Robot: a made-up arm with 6 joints.
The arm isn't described. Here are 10 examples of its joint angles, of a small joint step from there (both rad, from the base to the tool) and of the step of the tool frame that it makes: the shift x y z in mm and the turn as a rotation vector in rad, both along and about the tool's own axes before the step.
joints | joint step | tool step
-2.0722 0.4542 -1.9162 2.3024 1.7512 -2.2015 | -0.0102 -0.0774 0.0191 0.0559 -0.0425 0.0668 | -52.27 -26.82 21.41 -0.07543 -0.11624 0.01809
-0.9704 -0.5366 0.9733 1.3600 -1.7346 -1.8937 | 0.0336 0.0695 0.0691 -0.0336 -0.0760 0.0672 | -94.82 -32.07 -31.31 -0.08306 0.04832 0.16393
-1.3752 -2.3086 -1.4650 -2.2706 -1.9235 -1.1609 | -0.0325 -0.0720 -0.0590 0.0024 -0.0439 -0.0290 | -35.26 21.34 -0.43 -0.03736 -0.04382 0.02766
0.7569 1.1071 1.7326 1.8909 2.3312 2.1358 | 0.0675 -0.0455 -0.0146 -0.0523 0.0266 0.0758 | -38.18 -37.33 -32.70 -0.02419 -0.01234 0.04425
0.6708 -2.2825 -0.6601 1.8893 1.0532 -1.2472 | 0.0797 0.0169 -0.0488 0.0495 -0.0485 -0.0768 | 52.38 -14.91 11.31 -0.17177 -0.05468 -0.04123
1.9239 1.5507 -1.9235 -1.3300 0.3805 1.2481 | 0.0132 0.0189 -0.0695 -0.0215 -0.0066 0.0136 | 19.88 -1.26 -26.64 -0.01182 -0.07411 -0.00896
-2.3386 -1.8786 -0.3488 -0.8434 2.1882 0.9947 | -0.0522 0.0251 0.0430 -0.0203 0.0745 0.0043 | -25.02 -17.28 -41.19 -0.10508 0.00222 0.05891
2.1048 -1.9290 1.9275 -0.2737 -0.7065 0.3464 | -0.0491 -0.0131 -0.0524 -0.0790 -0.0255 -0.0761 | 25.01 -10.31 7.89 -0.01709 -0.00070 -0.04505
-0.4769 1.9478 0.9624 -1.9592 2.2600 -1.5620 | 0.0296 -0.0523 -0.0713 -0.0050 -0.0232 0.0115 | 16.62 -1.96 18.68 -0.01046 -0.09943 0.02357
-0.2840 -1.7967 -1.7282 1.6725 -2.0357 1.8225 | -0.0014 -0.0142 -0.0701 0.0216 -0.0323 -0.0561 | 33.26 23.83 -0.49 0.04263 -0.06182 -0.10598
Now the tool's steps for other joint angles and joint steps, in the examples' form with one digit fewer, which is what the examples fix.
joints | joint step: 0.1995 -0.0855 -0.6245 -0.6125 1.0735 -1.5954 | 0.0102 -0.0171 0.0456 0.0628 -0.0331 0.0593
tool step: -18.1 -12.4 12.4 -0.0826 -0.0545 0.0734
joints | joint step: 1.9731 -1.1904 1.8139 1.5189 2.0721 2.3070 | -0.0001 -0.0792 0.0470 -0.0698 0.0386 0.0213
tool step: 34.0 20.2 -70.2 -0.0885 0.0330 -0.0609
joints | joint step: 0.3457 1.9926 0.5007 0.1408 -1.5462 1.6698 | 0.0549 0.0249 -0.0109 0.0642 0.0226 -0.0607
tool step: -21.3 14.6 56.3 0.0896 0.0320 -0.0336
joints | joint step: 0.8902 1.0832 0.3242 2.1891 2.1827 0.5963 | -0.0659 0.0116 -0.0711 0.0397 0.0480 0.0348
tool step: -20.1 -19.4 0.5 -0.0566 0.0230 0.1363
